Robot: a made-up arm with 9 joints.
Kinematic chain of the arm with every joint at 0, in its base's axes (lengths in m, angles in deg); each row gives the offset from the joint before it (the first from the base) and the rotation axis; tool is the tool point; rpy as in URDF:
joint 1: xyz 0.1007 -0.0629 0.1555 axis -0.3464 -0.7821 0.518
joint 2: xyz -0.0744 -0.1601 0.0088 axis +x
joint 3: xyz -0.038 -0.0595 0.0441 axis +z
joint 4: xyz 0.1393 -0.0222 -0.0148 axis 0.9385 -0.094 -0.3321
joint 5: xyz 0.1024 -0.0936 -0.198 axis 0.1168 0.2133 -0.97
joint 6: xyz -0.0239 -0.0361 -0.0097 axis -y
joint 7: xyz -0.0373 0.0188 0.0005 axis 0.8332 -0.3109 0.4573
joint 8: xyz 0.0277 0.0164 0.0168 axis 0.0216 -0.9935 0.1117
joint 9: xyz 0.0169 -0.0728 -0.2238 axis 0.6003 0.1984 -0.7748
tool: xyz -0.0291 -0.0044 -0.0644 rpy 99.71 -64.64 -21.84
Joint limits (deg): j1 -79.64..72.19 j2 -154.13..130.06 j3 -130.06..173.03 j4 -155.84..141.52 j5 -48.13..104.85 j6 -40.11..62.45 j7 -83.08..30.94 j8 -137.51..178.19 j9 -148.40..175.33
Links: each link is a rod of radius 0.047 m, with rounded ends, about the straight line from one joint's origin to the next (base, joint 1, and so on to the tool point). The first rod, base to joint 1, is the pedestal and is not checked.
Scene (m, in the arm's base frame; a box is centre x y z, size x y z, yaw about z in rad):
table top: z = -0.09
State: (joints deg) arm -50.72 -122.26 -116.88 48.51 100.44 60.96 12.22 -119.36 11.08
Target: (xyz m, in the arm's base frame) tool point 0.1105 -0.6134 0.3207
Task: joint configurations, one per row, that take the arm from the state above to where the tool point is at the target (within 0.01 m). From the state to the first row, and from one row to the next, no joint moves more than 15 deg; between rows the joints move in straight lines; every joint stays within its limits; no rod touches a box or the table.
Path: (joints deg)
1: -55.13 -110.58 -116.59 42.03 101.00 61.46 13.35 -109.60 11.49
2: -59.55 -98.89 -116.30 35.55 101.55 61.95 14.48 -99.85 11.89
3: -63.96 -87.21 -116.01 29.07 102.11 62.45 15.61 -90.09 12.30

